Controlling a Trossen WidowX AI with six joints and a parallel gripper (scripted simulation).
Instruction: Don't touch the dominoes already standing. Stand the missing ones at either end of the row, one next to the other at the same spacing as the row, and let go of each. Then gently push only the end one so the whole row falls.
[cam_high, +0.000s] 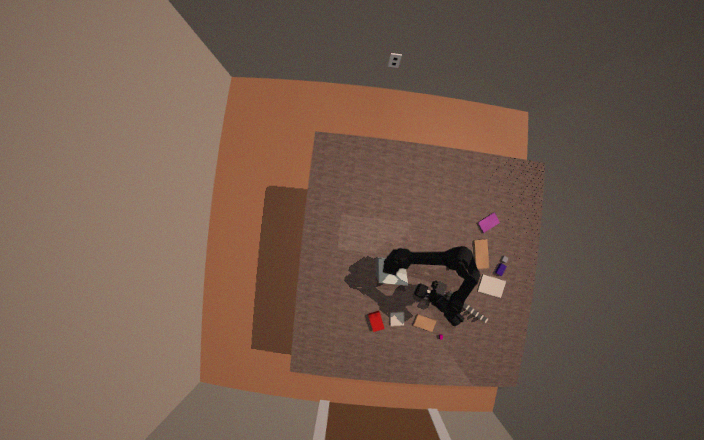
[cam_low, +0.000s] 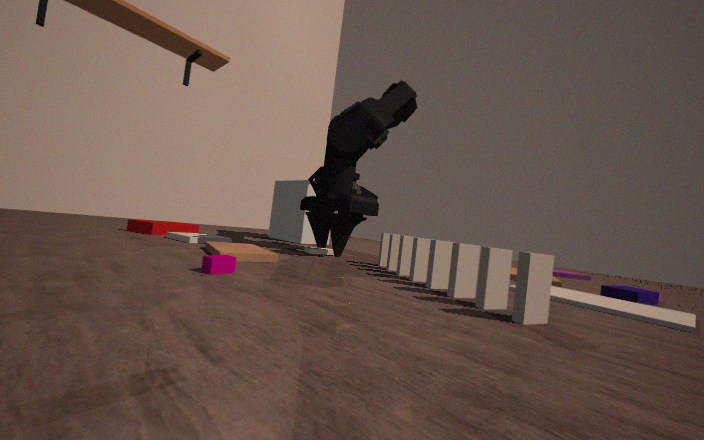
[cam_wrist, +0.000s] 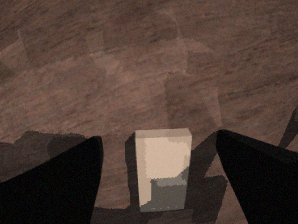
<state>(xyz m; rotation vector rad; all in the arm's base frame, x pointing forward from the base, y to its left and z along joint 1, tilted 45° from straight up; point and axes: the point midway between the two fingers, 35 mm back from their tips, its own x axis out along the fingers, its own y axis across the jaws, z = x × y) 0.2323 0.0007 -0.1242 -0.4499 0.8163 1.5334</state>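
Now: gripper tip 3 cm short of the tan slab and 17 cm to the left of it. Also, from my gripper tip: magenta cube (14 cm ahead, 23 cm to the right, 1 cm above); then red block (22 cm behind, 21 cm to the right, 1 cm above); then white tile (12 cm behind, 18 cm to the right).
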